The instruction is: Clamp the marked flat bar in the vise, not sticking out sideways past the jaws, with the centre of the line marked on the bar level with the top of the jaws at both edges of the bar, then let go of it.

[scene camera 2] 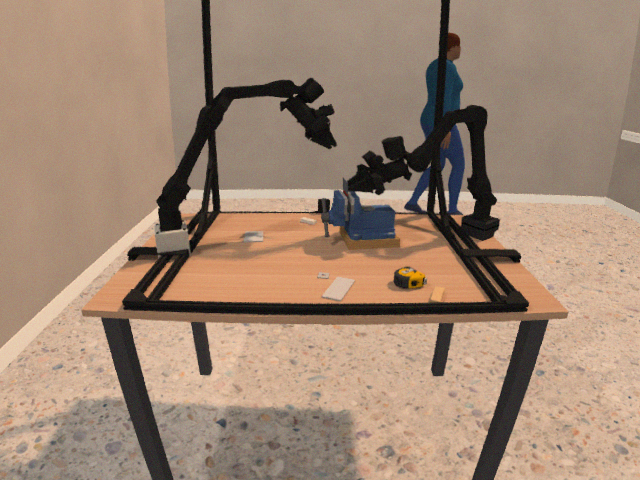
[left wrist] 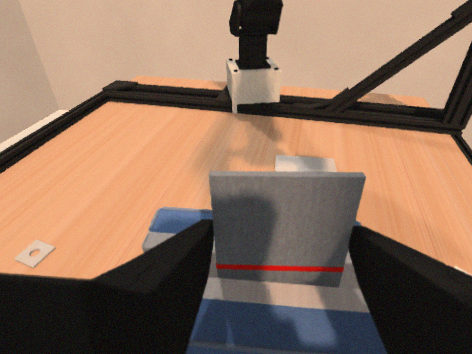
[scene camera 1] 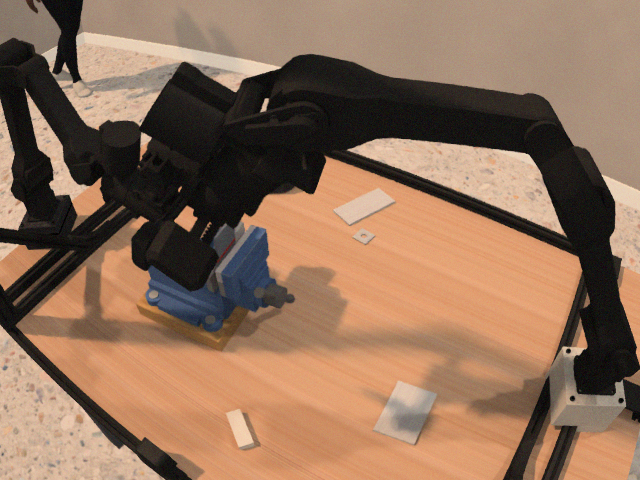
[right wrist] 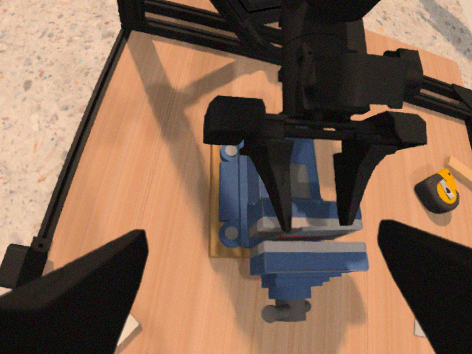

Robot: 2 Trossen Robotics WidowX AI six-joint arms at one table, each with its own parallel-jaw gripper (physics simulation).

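Frame: origin at the left arm's base, x ahead, y left, z up, level; centimetres.
Where they show: left gripper, fingertip midpoint: (scene camera 2: 345, 187) (left wrist: 281, 234) (scene camera 1: 224, 240) (right wrist: 316, 230); right gripper, fingertip midpoint: (scene camera 2: 333, 147) (scene camera 1: 192, 219) (right wrist: 262, 236); left arm's base, origin of the base link: (scene camera 2: 481, 217) (scene camera 1: 43, 211); right arm's base, origin of the base link: (scene camera 2: 170, 227) (left wrist: 252, 64) (scene camera 1: 594, 375).
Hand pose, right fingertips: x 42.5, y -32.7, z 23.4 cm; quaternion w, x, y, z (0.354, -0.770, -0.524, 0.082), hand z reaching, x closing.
Things, the pixels of their top centre, and the offset from my right fingertips. "*": a spot on its surface instead.
- flat grey bar, middle of its top: (left wrist: 289, 178) (right wrist: 331, 223) (scene camera 1: 221, 226) (scene camera 2: 345, 179) dx +1.4, dy +8.6, dz -9.0 cm
- red line, surface spot: (left wrist: 280, 268) (right wrist: 306, 232) * dx +1.2, dy +8.6, dz -13.4 cm
- pale plate, middle of its top: (scene camera 1: 364, 205) (scene camera 2: 339, 287) dx +24.2, dy +34.7, dz -29.1 cm
- small square with a hole, surface spot: (left wrist: 45, 246) (scene camera 1: 367, 239) * dx +23.5, dy +25.3, dz -29.2 cm
- grey plate, middle of its top: (scene camera 1: 406, 411) (left wrist: 305, 167) (scene camera 2: 253, 235) dx +25.5, dy -10.4, dz -29.1 cm
- white block, middle of its top: (right wrist: 113, 336) (scene camera 1: 239, 427) (scene camera 2: 308, 219) dx +1.8, dy -11.9, dz -28.3 cm
- tape measure, middle of its top: (right wrist: 450, 188) (scene camera 2: 408, 271) dx +7.9, dy +43.5, dz -25.6 cm
- wooden piece, middle of its top: (right wrist: 464, 170) (scene camera 2: 437, 293) dx +7.3, dy +53.3, dz -28.0 cm
A flat grey bar (scene camera 2: 345, 184) (left wrist: 285, 215) with a red line (left wrist: 280, 268) (right wrist: 300, 235) stands upright between the jaws of the blue vise (scene camera 1: 248, 273) (scene camera 2: 369, 222) (right wrist: 310, 262). In the left wrist view the line lies a little above the near jaw's top edge, with a strip of bar showing below it. In the right wrist view a gap shows between the bar and the outer jaw. My left gripper (scene camera 2: 351, 184) (left wrist: 281, 234) (right wrist: 316, 230) is shut on the bar by its two side edges. My right gripper (scene camera 2: 333, 145) (right wrist: 262, 236) is open and empty, high above the vise. The bar's lower end is hidden.
On the table lie a pale plate (scene camera 1: 364, 206) (scene camera 2: 338, 288), a small square with a hole (scene camera 1: 370, 237) (left wrist: 45, 246), a grey plate (scene camera 1: 405, 413) (scene camera 2: 253, 236), a white block (scene camera 1: 240, 429), a tape measure (scene camera 2: 408, 279) (right wrist: 437, 192) and a wooden piece (scene camera 2: 437, 294). A black frame surrounds them.
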